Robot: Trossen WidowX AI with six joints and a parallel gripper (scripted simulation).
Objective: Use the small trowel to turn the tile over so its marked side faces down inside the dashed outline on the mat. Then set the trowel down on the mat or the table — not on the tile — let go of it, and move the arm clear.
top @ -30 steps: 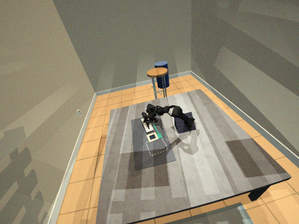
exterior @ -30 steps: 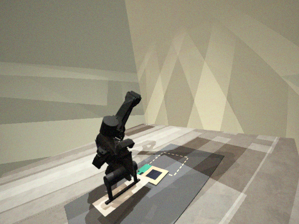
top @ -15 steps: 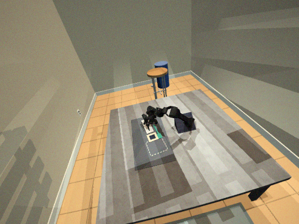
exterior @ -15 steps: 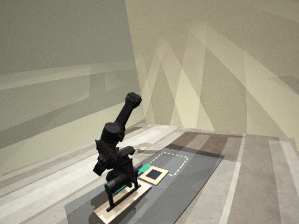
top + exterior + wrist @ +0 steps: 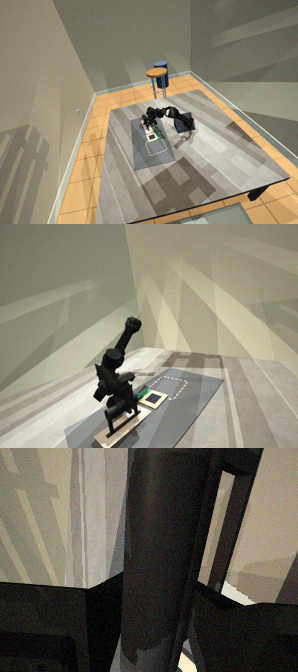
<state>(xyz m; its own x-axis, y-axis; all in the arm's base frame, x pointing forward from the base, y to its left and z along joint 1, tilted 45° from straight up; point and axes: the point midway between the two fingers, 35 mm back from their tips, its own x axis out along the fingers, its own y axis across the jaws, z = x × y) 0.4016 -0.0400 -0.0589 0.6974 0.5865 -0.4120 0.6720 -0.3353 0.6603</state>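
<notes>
Right now the grey mat is 11 cm to the left of my gripper tip, 8 cm below it and 3 cm behind it. The rest, counted from my gripper tip: black-handled float: 2 cm behind, 1 cm to the right, 1 cm below; tile: 13 cm to the left, 6 cm behind, 5 cm below; green trowel: 12 cm behind, 8 cm to the left, 5 cm below.
</notes>
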